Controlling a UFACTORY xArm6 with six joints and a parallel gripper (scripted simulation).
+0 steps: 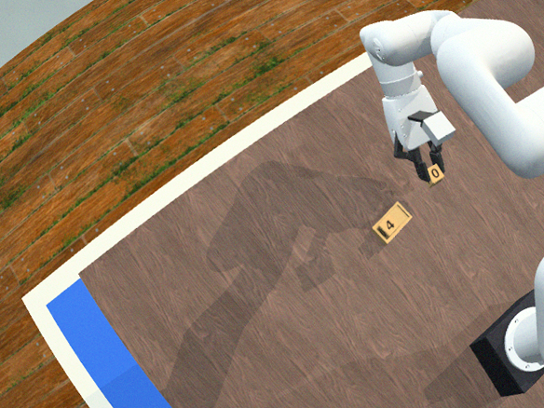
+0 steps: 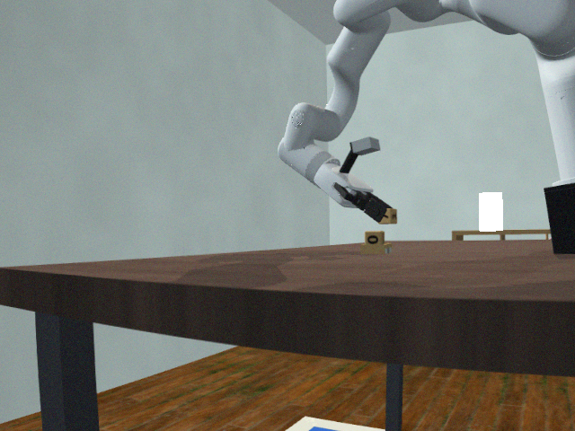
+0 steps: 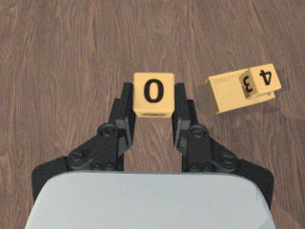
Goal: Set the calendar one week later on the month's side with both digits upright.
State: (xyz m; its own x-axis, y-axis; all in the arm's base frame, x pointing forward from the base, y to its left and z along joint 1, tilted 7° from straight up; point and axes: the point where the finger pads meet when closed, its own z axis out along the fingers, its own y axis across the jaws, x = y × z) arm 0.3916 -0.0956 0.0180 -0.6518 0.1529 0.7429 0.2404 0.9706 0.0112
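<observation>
My hand is 2 cm past the tray, 11 cm to the right of it and 7 cm above it. Also, from my hand: wooden cube (2 cm behind, 1 cm below).
</observation>
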